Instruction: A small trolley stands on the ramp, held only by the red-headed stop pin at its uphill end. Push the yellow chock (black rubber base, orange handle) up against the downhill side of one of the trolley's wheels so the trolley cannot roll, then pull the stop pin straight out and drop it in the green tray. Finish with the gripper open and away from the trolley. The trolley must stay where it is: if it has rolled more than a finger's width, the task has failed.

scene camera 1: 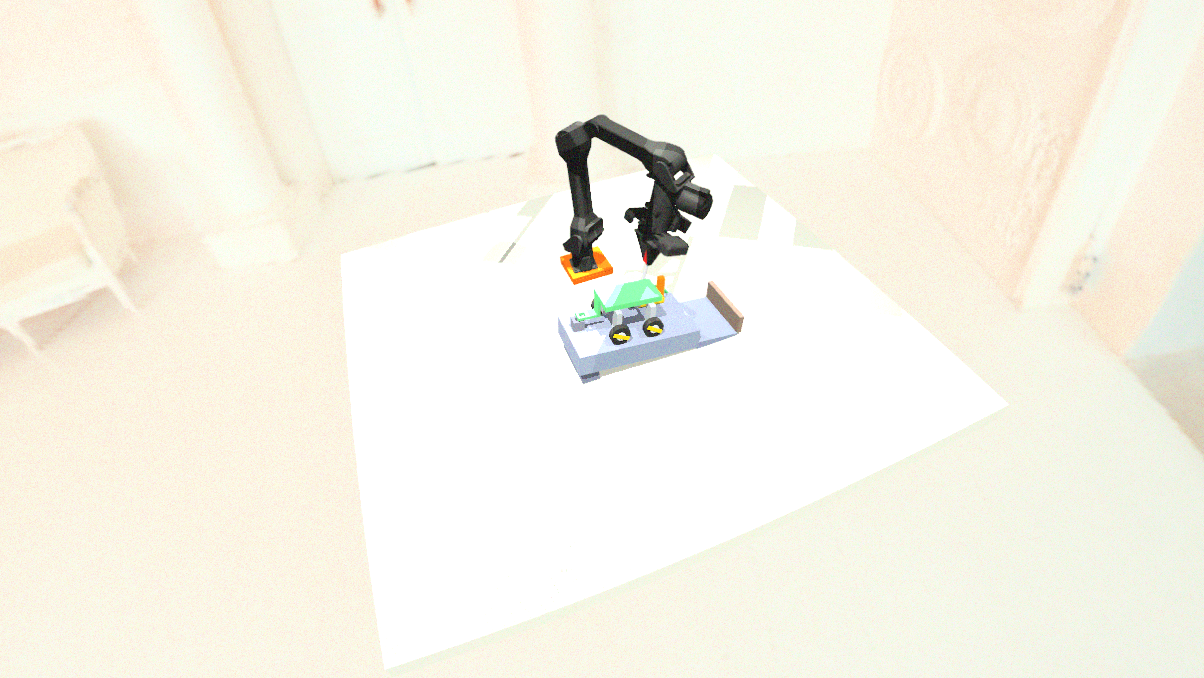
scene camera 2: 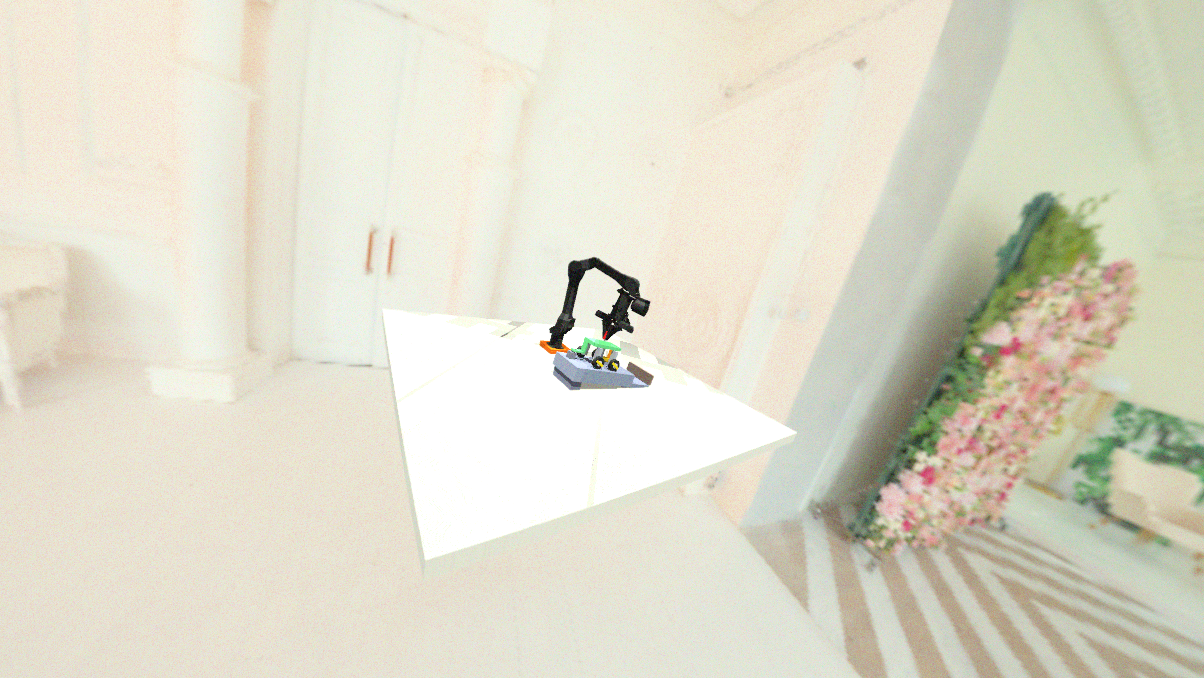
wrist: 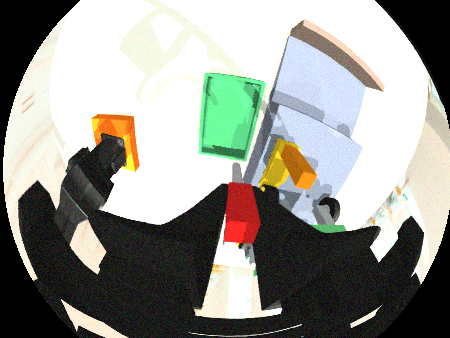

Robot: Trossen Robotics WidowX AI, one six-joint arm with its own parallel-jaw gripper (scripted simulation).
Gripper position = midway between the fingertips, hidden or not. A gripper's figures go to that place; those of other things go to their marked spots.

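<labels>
My gripper (wrist: 238, 190) sits 10 cm from the lens, and there's a red-headed stop pin (wrist: 241, 217) at 6 cm from the lens. A yellow chock (wrist: 286, 159) is 14 cm from the lens, while a trolley (wrist: 326, 213) is 23 cm from the lens, and the marked spots on the trolley and the chock are 12 cm apart. There's also a grey-blue ramp (wrist: 332, 155), and that's 21 cm from the lens.
</labels>
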